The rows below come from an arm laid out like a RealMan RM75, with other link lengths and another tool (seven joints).
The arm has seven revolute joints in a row. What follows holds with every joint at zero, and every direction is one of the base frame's.
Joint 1 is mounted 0.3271 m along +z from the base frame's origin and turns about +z.
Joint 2 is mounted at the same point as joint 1 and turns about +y.
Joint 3 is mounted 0.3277 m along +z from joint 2 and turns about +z.
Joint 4 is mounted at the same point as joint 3 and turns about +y.
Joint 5 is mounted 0.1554 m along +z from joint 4 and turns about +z.
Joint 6 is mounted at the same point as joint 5 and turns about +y.
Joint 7 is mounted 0.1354 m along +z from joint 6 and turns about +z.
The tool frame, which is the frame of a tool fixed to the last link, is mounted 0.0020 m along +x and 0.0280 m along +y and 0.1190 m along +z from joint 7; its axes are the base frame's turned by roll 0.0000, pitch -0.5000 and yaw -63.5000 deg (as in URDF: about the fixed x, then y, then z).
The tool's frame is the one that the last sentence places.
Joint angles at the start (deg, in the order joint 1, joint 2, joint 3, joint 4, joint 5, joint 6, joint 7):
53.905 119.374 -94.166 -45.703 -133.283 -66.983 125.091
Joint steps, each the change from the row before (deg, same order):
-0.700 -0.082 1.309 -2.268 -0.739 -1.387 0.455
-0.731 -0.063 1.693 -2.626 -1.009 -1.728 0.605
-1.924 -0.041 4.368 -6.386 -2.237 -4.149 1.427
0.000 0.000 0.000 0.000 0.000 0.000 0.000
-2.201 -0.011 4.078 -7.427 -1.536 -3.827 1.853
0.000 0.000 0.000 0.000 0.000 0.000 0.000
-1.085 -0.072 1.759 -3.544 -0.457 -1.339 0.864
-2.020 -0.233 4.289 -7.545 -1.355 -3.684 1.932
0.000 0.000 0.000 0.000 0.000 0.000 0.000
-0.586 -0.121 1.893 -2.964 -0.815 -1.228 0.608
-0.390 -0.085 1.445 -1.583 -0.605 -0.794 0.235
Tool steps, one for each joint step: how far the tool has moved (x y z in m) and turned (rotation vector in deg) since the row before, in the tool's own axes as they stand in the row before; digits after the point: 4 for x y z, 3 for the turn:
-0.0001 -0.0024 -0.0046 0.792 -0.101 0.266
0.0005 -0.0029 -0.0058 0.885 0.024 0.415
0.0026 -0.0063 -0.0147 2.393 0.247 1.532
0.0000 0.0000 0.0000 0.000 0.000 0.000
0.0032 -0.0088 -0.0172 3.404 0.624 1.754
0.0000 0.0000 0.0000 0.000 0.000 0.000
0.0029 -0.0054 -0.0086 2.012 0.564 0.830
0.0096 -0.0092 -0.0210 3.738 1.814 2.060
0.0000 0.0000 0.0000 0.000 0.000 0.000
0.0065 -0.0057 -0.0089 1.743 1.279 0.651
0.0056 -0.0026 -0.0055 0.969 0.913 0.675

